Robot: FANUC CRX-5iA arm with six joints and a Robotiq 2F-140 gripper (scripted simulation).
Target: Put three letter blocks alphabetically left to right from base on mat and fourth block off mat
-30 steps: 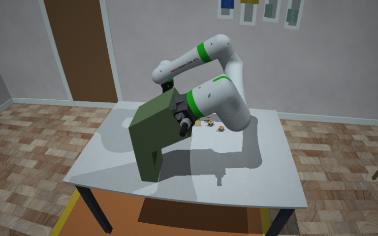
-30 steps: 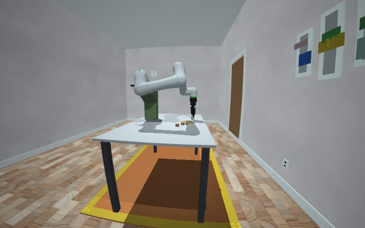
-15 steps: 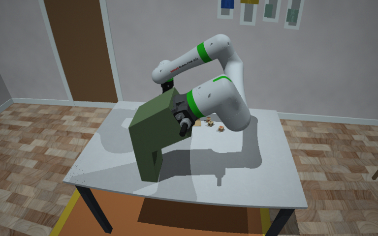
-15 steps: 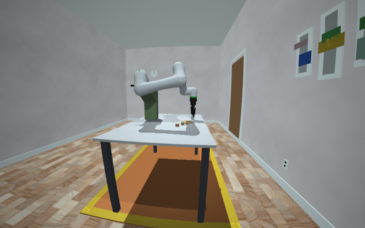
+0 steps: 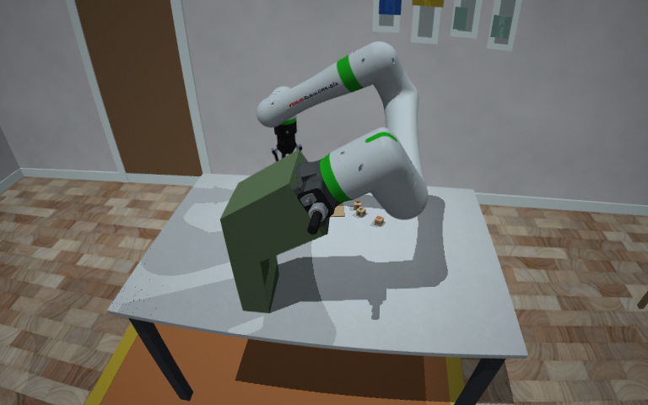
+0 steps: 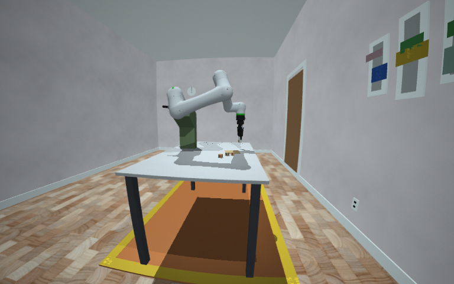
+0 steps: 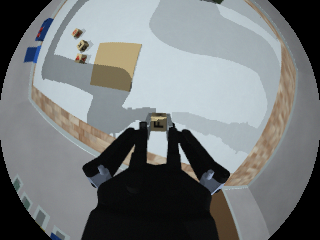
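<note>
The tan mat lies 18 cm to the right of my hand, 10 cm below it and 7 cm behind it.
</note>
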